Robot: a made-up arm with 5 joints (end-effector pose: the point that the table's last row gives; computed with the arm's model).
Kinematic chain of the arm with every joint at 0, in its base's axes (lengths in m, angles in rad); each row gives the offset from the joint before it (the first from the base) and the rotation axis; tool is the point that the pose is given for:
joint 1: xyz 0 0 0.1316 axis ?
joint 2: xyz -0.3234 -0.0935 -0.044 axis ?
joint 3: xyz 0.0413 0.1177 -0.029 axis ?
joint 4: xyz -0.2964 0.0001 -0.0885 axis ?
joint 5: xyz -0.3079 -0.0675 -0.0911 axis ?
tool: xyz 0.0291 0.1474 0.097
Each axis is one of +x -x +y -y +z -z.
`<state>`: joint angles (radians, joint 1 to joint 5).
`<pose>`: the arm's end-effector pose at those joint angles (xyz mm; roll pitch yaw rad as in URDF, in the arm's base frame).
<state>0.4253 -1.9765 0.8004 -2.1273 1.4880</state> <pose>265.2 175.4 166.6 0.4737 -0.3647 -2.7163</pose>
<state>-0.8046 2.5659 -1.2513 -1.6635 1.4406</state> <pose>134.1 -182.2 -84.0 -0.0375 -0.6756 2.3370</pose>
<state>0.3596 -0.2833 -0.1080 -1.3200 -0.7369</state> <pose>-844.0 -140.6 -43.2 0.5831 -0.1753 0.3596</pose>
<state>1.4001 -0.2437 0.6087 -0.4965 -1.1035</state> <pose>-267.1 -461.8 -498.7 -0.6070 -0.8524 1.4001</pose>
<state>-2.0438 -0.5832 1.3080 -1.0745 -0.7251</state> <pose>178.4 -41.1 -444.2 -2.7922 -1.2504 1.0978</pose>
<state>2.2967 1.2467 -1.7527 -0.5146 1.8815</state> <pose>-15.1 263.7 291.3 -0.7455 0.1422 -0.8449</pose>
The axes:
joint 1: +z
joint 2: +y
joint 3: -y
joint 4: -x
joint 5: +x

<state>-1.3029 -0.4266 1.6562 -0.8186 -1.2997</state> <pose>256.6 -102.6 -333.9 2.6605 -1.0588 1.8387</pose>
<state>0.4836 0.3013 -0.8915 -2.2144 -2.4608</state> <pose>-612.9 21.8 571.3 -0.2464 1.1928 0.4836</pose>
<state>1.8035 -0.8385 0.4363 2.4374 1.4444</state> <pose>-81.9 -428.6 -464.6 -0.9930 -1.2748 1.8035</pose>
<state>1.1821 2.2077 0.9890 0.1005 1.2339</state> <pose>-143.4 -554.5 612.3 1.1334 1.2187 1.1821</pose>
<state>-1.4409 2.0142 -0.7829 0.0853 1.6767</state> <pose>-128.1 -182.7 283.5 -1.5502 0.3445 1.7007</pose>
